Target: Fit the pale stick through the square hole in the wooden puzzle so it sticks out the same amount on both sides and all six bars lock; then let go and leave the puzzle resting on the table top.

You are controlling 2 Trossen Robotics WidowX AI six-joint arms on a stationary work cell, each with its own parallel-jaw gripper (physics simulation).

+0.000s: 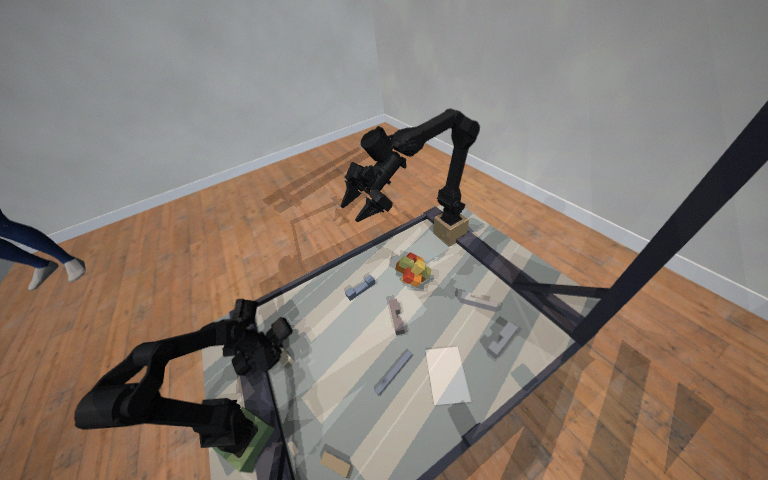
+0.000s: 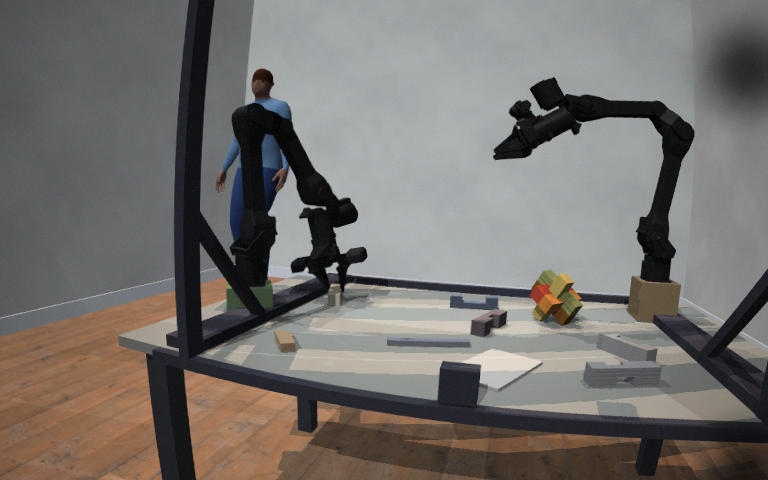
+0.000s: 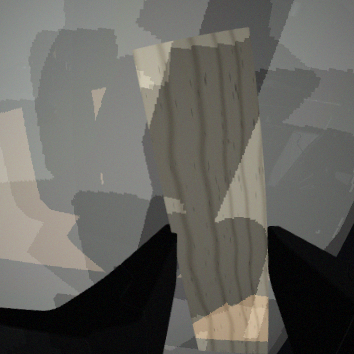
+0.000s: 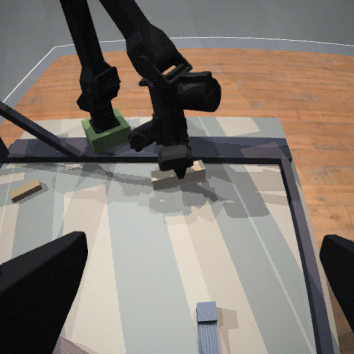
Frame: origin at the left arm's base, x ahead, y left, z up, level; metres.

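Where they show: left gripper, fingertip midpoint: [image 2: 336,292] [image 3: 221,236] [image 4: 180,173]; right gripper, fingertip midpoint: [image 1: 348,214] [image 2: 494,155] [image 4: 207,246]; left arm's base, link origin: [image 1: 240,436] [image 2: 249,283] [image 4: 103,122]; right arm's base, link origin: [image 1: 451,218] [image 2: 655,280].
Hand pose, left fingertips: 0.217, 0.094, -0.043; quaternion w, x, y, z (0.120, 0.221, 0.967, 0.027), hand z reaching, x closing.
Note:
Each offset is from my left fingertips to the centre of the thing, as dx, dy, dz.
The pale stick {-0.003, -0.006, -0.002} [image 3: 211,158] [image 4: 162,178] [image 2: 333,297] lies low at the table top near the left arm's base. My left gripper [image 3: 221,236] [image 4: 180,173] [image 2: 334,287] points down over it, and its fingers are shut on the stick's two sides. The multicoloured wooden puzzle [image 1: 414,270] [image 2: 554,305] rests on the table near the right arm's base, far from the stick. My right gripper [image 1: 353,210] [image 2: 497,153] [image 4: 207,246] is open and empty. It hangs high in the air beyond the table's edge.
Grey-blue bars {+0.317, -0.134, -0.004} [image 1: 359,287] {+0.260, -0.311, -0.004} [image 1: 395,313] {+0.096, -0.376, -0.013} [image 1: 393,370] and grey pieces {+0.312, -0.643, -0.004} [image 1: 502,335] {+0.417, -0.551, -0.004} [image 1: 477,299] lie scattered on the table. A white sheet {+0.153, -0.517, -0.016} [image 1: 447,374] lies near the front. A tan block {-0.157, -0.333, -0.011} [image 2: 285,339] and a dark cube {+0.037, -0.618, +0.013} [image 2: 459,383] sit near the edge. A person [image 2: 262,129] stands behind the left arm.

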